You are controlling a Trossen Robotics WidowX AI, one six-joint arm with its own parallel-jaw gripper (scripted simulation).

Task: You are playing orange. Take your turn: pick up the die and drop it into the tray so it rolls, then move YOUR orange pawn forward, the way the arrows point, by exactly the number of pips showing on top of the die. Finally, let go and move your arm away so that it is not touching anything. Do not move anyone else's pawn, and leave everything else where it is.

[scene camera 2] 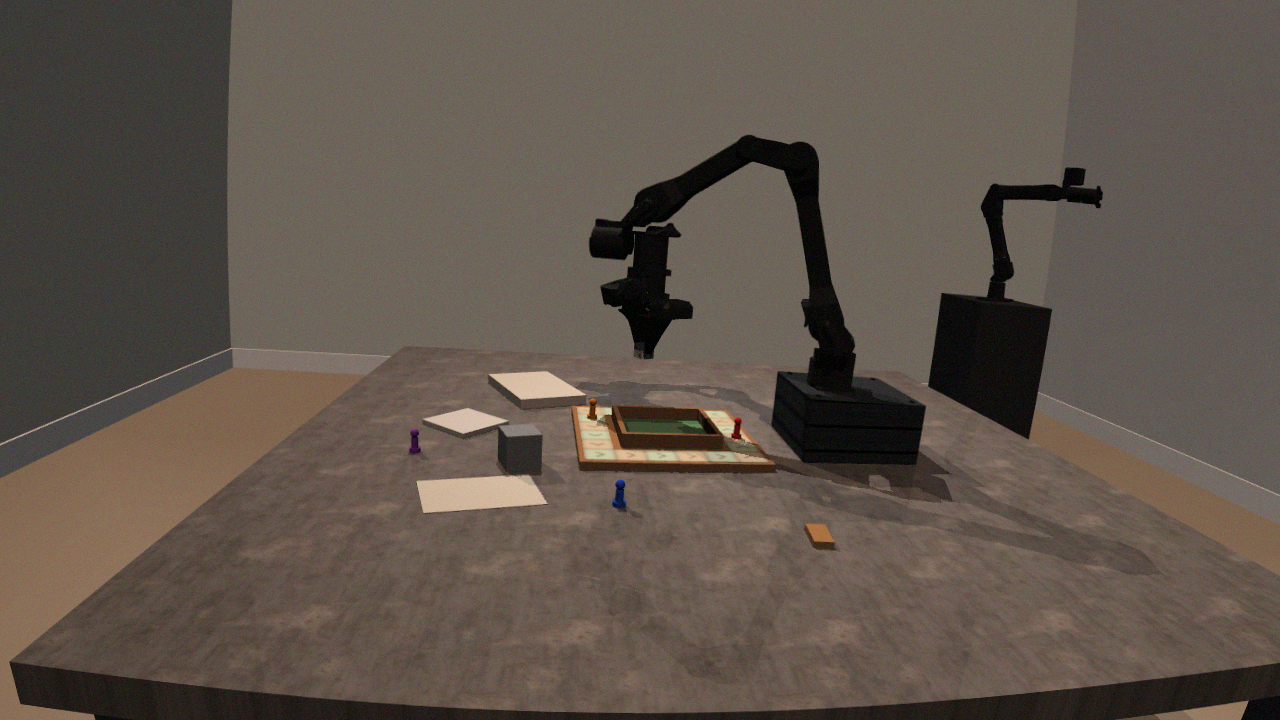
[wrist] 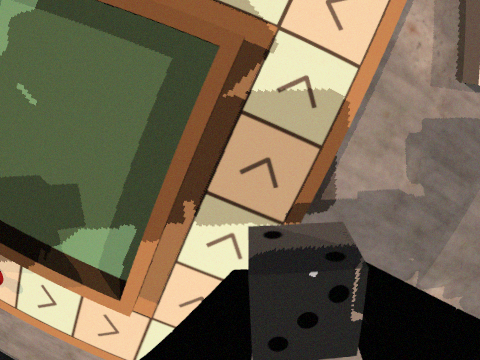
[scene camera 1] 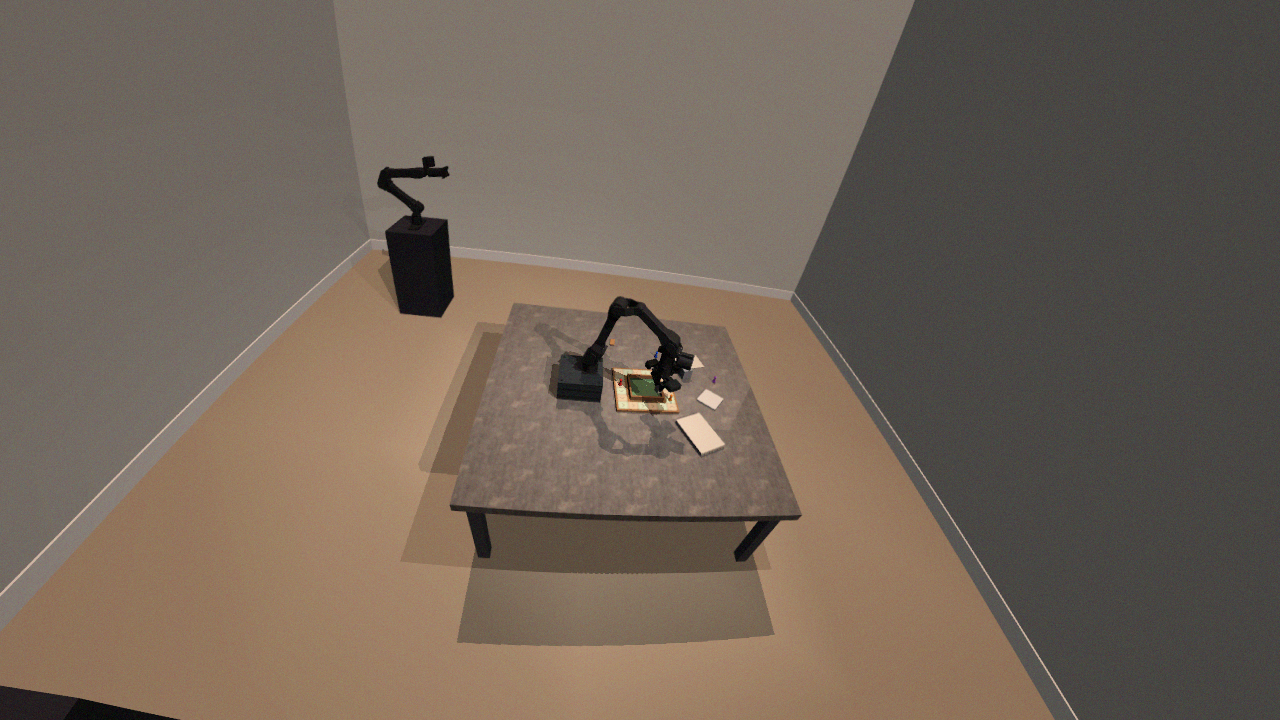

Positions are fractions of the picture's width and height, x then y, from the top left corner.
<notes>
My gripper (scene camera 2: 0.50,0.49) carries a white die. Further things: a grey cube (scene camera 2: 0.41,0.62) and a white slab (scene camera 2: 0.41,0.54).
The white slab also shows in scene camera 1 (scene camera 1: 0.55,0.61). My gripper also shows in the wrist view (wrist: 0.62,0.78). The wrist view does not show the grey cube: it is out of frame.
</notes>
